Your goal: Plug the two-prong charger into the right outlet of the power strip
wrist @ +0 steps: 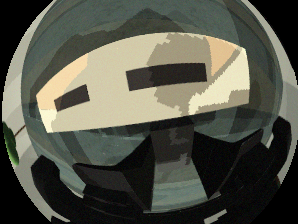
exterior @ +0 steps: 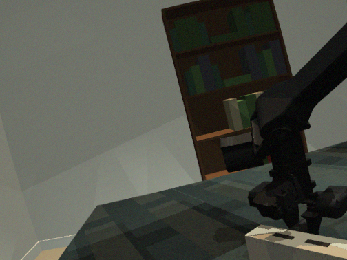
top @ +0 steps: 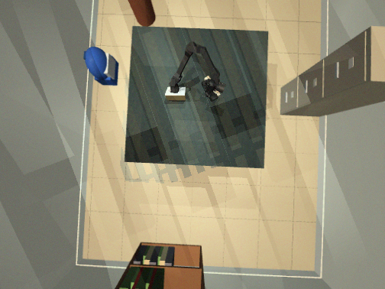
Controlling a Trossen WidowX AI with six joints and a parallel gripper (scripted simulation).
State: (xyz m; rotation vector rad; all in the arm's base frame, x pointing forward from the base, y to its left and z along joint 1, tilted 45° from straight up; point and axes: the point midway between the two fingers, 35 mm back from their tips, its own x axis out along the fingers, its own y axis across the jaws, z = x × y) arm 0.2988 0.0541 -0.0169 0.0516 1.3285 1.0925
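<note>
My gripper tip is 10 mm to the right of the dark charger, 10 mm below it and 10 mm short of it.
</note>
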